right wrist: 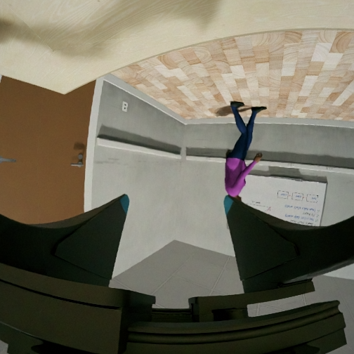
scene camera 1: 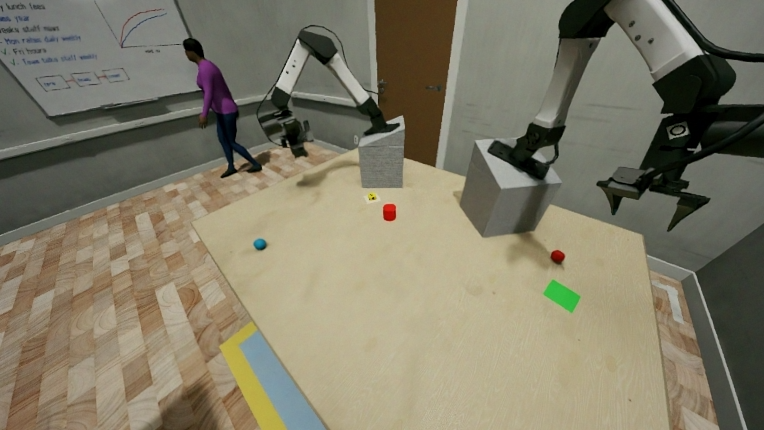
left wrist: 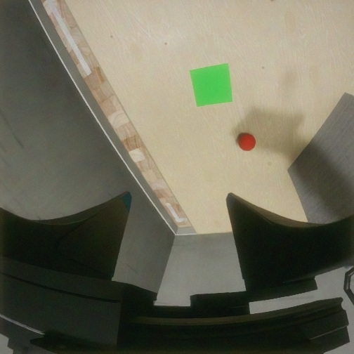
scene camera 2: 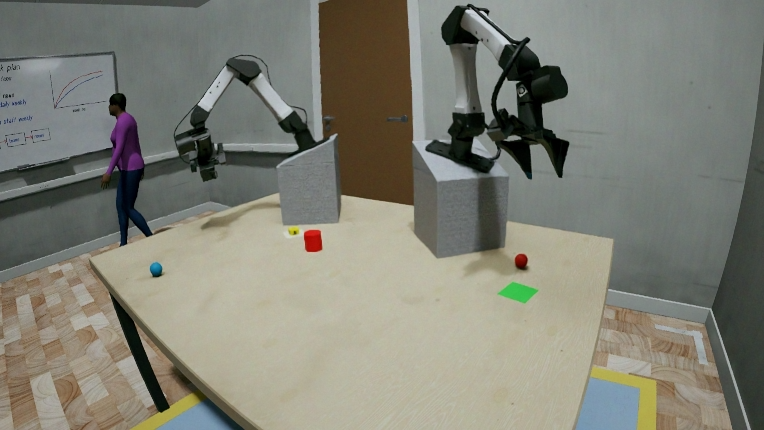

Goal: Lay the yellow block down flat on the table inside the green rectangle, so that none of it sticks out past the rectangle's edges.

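Places are measured from the left arm's base along level axes (x ahead, y left, z up), in metres.
Pixels of known places: left gripper, fingertip midpoint: (scene camera 1: 638,222) (scene camera 2: 544,178); left arm's base, link origin: (scene camera 1: 516,159) (scene camera 2: 459,157); right arm's base, link origin: (scene camera 1: 381,130) (scene camera 2: 308,148).
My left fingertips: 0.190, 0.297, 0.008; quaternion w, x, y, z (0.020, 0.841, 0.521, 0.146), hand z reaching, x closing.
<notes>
For each thing: its top centre in the pictures, then the offset to it from my left fingertips, as dx, dy, dz. "*": a spot on its surface instead.
- yellow block, top centre: (scene camera 2: 293,228) (scene camera 1: 372,195) +0.021, -0.791, -0.243
- green rectangle, surface spot: (scene camera 2: 518,292) (scene camera 1: 562,295) * +0.048, -0.027, -0.262
- red cylinder, top centre: (scene camera 2: 312,232) (scene camera 1: 389,207) +0.079, -0.639, -0.211
- red ball, top centre: (scene camera 2: 521,253) (scene camera 1: 560,252) -0.091, -0.064, -0.224
- blue ball, top centre: (scene camera 2: 154,262) (scene camera 1: 257,239) +0.509, -0.900, -0.222
The yellow block (scene camera 1: 372,196) (scene camera 2: 293,230), small with a dark mark on it, sits on a white square at the foot of the left-hand grey pedestal in the scene views. The green rectangle (scene camera 1: 561,295) (scene camera 2: 518,292) (left wrist: 211,85) lies on the table toward the right, with no block on it. My left gripper (scene camera 1: 641,221) (scene camera 2: 544,176) (left wrist: 178,194) is open and empty, high above the table's right side. My right gripper (scene camera 1: 304,143) (scene camera 2: 214,165) (right wrist: 176,197) is open and empty, raised near the table's far left edge, away from the block.
A red cylinder (scene camera 1: 389,212) (scene camera 2: 313,240) stands close beside the yellow block. A red ball (scene camera 1: 557,256) (scene camera 2: 521,260) (left wrist: 246,141) lies near the green rectangle. A blue ball (scene camera 1: 259,244) (scene camera 2: 155,269) lies at the left. Grey pedestals (scene camera 1: 381,165) (scene camera 2: 460,213) carry the arms.
</notes>
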